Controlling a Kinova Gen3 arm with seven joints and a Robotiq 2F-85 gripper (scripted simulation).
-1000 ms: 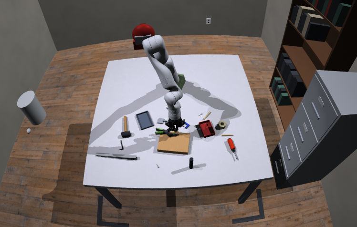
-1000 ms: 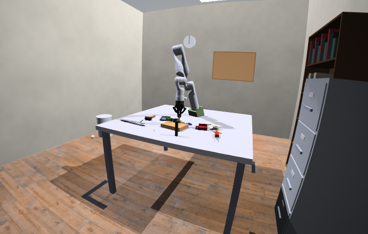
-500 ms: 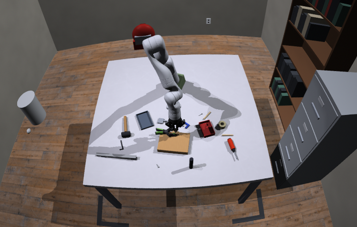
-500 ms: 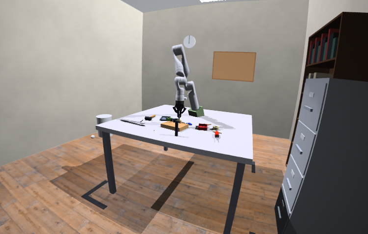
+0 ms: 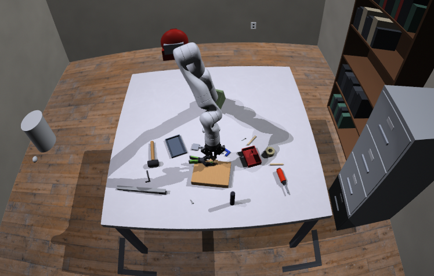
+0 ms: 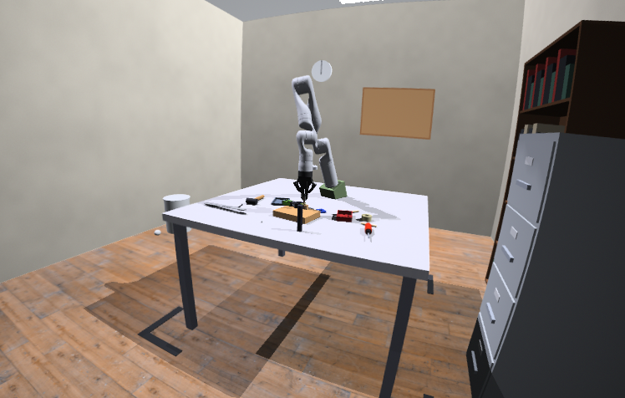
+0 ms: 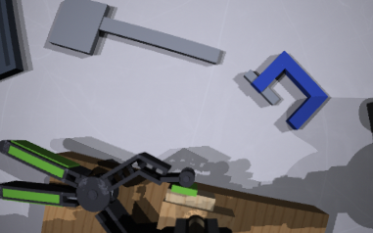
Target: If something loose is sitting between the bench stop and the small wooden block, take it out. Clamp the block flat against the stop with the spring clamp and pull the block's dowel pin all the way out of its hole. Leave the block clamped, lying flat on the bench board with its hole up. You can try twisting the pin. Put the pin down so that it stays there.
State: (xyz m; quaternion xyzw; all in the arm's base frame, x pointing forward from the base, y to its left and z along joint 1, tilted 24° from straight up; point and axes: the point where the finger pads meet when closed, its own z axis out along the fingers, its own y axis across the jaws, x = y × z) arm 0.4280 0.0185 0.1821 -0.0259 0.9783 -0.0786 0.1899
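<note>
Right now the round dowel pin is 20 mm below my hand. The rest, counted from my hand: grey t-shaped tool: 130 mm behind, 90 mm below, 70 mm to the right; wooden bench board: 70 mm below, 50 mm ahead, 20 mm to the right; wooden block: 50 mm below.
</note>
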